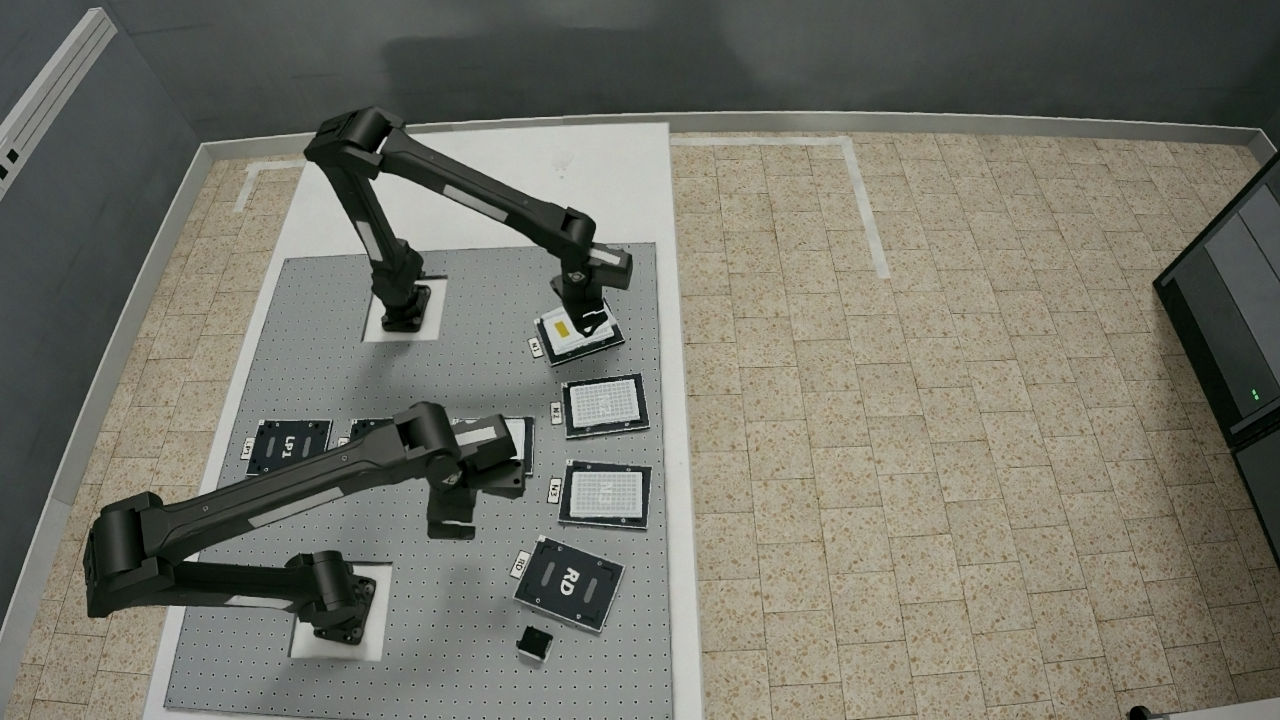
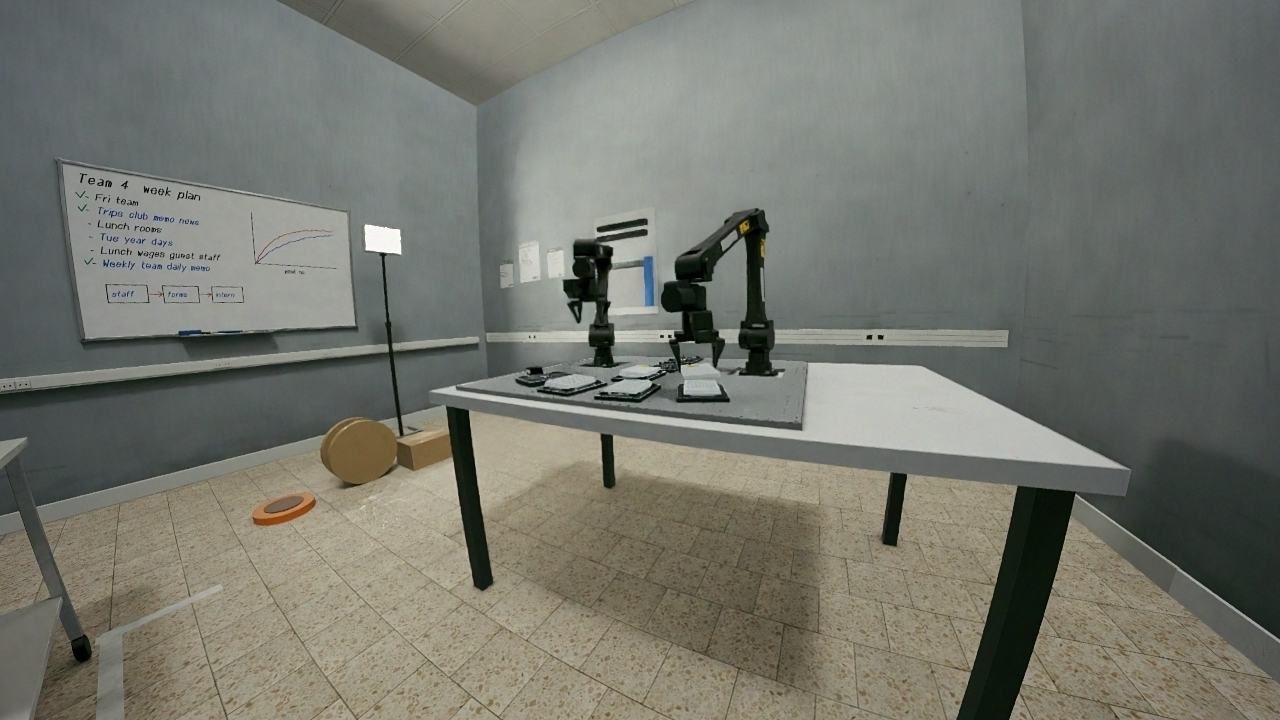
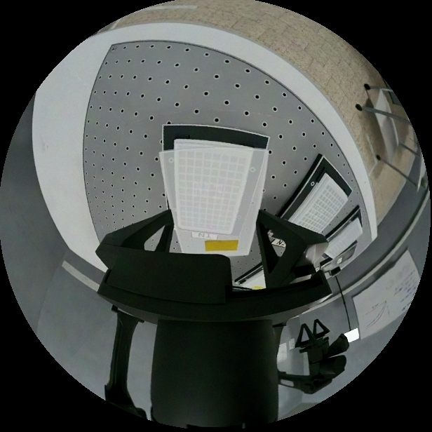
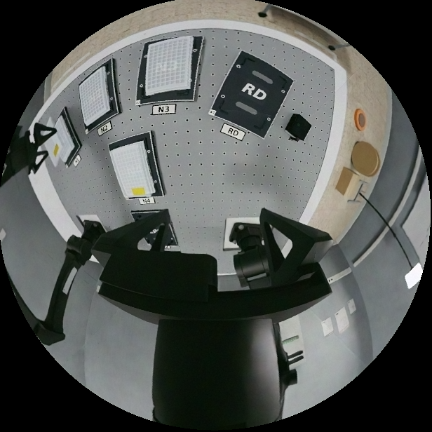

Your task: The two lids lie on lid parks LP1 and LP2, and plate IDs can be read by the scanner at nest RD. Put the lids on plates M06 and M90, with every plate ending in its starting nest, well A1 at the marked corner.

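Frame: origin at the left arm's base, x ahead, y left, z up, level; centimetres.
Seen in the pictures: left gripper, fingertip midpoint: (image 1: 579,320) (image 2: 697,371); right gripper, fingertip midpoint: (image 1: 463,509) (image 2: 590,323); left arm's base at its link origin: (image 1: 407,309) (image 2: 758,375); right arm's base at its link origin: (image 1: 347,608) (image 2: 603,367).
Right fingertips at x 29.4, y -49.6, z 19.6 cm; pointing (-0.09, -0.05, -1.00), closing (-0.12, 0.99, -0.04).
Observation:
Offsets run from my right fingertips to a thing's top centre. "*": to the spot under its first point.
My left gripper (image 1: 588,324) (image 2: 697,351) (image 3: 214,213) is shut on a clear lid with a yellow label @[dx +8.1, dy +41.9, dz -11.4 cm] (image 1: 562,328) (image 3: 221,245) (image 4: 56,150). It holds the lid over the white well plate @[dx +10.4, dy +45.6, dz -15.6 cm] (image 3: 212,185) (image 2: 700,387) on nest N1; the lid looks slightly turned to the plate. My right gripper (image 1: 451,528) (image 2: 574,313) (image 4: 214,213) is open and empty, high above the board. Unlidded plates sit on N2 @[dx +17.9, dy +28.8, dz -15.6 cm] (image 1: 604,402) (image 4: 95,97) and N3 @[dx +20.5, dy +10.2, dz -15.1 cm] (image 1: 605,494) (image 4: 169,65). The plate on N4 @[dx -2.9, dy +18.5, dz -14.8 cm] (image 4: 131,167) (image 1: 517,438) wears a yellow-labelled lid. No plate ID is readable.
The reader nest RD @[dx +15.5, dy -8.7, dz -14.7 cm] (image 1: 590,600) (image 4: 272,100) is bare, with the black scanner @[* dx +11.8, dy -17.1, dz -14.7 cm] (image 1: 535,642) (image 4: 298,127) beside it. Lid park LP1 @[dx -45.9, dy +13.4, dz -16.3 cm] (image 1: 307,447) is bare. Lid park LP2 @[dx -25.1, dy +15.9, dz -16.3 cm] (image 1: 371,425) is partly hidden by the right arm, which crosses over the parks.

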